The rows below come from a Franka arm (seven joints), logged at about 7 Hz.
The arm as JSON. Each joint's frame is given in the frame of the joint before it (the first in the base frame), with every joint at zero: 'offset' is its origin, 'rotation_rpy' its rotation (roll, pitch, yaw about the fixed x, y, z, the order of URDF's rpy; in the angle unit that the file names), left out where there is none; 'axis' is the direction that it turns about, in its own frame. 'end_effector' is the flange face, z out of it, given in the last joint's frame.
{
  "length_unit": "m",
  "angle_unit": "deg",
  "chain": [
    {
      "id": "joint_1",
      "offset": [
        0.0,
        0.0,
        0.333
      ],
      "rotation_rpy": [
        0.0,
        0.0,
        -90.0
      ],
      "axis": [
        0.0,
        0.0,
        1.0
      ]
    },
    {
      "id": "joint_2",
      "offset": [
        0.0,
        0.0,
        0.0
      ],
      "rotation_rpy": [
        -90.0,
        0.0,
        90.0
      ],
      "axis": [
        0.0,
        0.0,
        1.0
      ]
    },
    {
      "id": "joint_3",
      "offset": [
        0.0,
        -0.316,
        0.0
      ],
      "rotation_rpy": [
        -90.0,
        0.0,
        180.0
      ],
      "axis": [
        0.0,
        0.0,
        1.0
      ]
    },
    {
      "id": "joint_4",
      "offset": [
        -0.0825,
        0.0,
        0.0
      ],
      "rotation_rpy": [
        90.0,
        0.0,
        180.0
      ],
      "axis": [
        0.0,
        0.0,
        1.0
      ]
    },
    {
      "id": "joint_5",
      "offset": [
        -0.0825,
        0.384,
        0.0
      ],
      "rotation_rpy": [
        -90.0,
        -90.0,
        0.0
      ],
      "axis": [
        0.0,
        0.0,
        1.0
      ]
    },
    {
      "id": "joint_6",
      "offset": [
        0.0,
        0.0,
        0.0
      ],
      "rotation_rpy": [
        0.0,
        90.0,
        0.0
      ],
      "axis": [
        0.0,
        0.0,
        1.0
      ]
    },
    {
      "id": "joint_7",
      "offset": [
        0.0,
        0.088,
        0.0
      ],
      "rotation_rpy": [
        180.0,
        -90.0,
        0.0
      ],
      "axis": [
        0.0,
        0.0,
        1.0
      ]
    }
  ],
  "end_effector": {
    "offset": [
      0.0,
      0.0,
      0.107
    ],
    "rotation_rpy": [
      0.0,
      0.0,
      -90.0
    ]
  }
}
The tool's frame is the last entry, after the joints.
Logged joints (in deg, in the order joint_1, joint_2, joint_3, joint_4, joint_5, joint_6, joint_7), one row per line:
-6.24 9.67 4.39 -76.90 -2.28 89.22 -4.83
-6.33 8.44 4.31 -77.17 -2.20 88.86 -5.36
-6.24 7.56 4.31 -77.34 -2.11 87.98 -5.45
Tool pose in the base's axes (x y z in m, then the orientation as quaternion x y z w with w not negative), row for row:
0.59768 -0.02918 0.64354 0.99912 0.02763 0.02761 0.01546
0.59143 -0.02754 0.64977 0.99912 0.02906 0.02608 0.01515
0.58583 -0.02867 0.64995 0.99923 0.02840 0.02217 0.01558
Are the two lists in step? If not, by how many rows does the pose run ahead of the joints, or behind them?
The pose runs 1 row ahead of the joints: the pose in row i belongs to the joints in row i + 1.
